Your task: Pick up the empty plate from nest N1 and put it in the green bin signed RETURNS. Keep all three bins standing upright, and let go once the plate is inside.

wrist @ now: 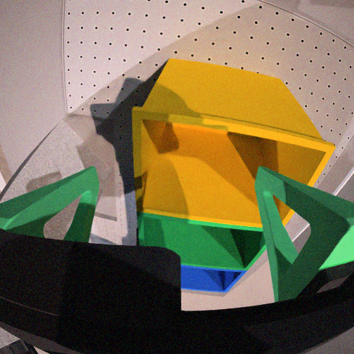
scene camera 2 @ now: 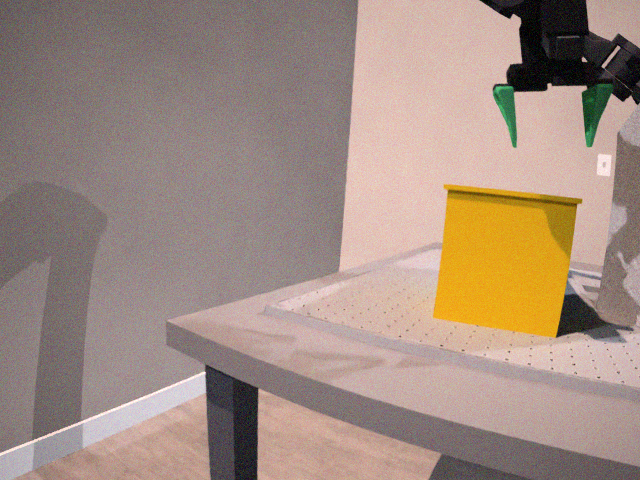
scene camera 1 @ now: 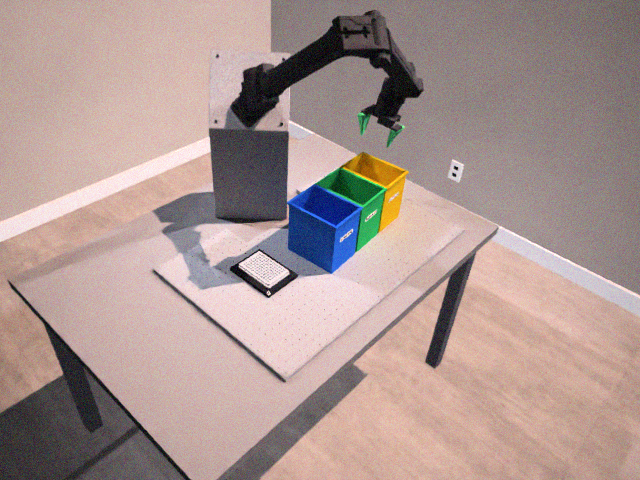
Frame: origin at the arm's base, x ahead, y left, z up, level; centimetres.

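Seen in the pictures: gripper, fingertip midpoint: (scene camera 2: pixel 552 147) (scene camera 1: pixel 374 140); arm's base, origin of the base link: (scene camera 1: pixel 254 104).
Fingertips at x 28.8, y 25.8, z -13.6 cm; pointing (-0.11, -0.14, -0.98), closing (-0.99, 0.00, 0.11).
Observation:
Offsets run from my fingertips to a thing's middle. "spot": to the spot under its first point. Level surfaces: height alone.
The white plate @[dx -6.8, dy -51.0, dz -22.1 cm] (scene camera 1: pixel 264 268) lies in its black nest @[spot: dx -11.7, dy -56.1, dz -23.0 cm] (scene camera 1: pixel 239 274) on the pegboard, in front of the blue bin in scene camera 1; it does not show in the wrist view. The green bin @[dx +2.9, dy -19.5, dz -15.0 cm] (scene camera 1: pixel 370 219) (wrist: pixel 195 245) stands upright between the blue bin @[dx +1.6, dy -32.5, dz -15.0 cm] (scene camera 1: pixel 317 240) (wrist: pixel 205 278) and the yellow bin @[dx +4.1, dy -6.4, dz -15.0 cm] (scene camera 1: pixel 393 198) (scene camera 2: pixel 504 263) (wrist: pixel 225 95). The bin signs are too blurred to read. My gripper (scene camera 1: pixel 377 140) (scene camera 2: pixel 552 147) (wrist: pixel 176 175) is open and empty, with its fingertips above the yellow bin's rim, apart from all the bins.
The perforated board @[dz -24.0 cm] (scene camera 1: pixel 310 320) (scene camera 2: pixel 361 315) lies on the table @[dz -25.3 cm] (scene camera 1: pixel 129 361) (scene camera 2: pixel 330 361). The grey pedestal (scene camera 1: pixel 250 175) carries the arm and stands behind the nest, to the left of the bins in scene camera 1. A wall outlet (scene camera 1: pixel 455 171) is on the grey wall.

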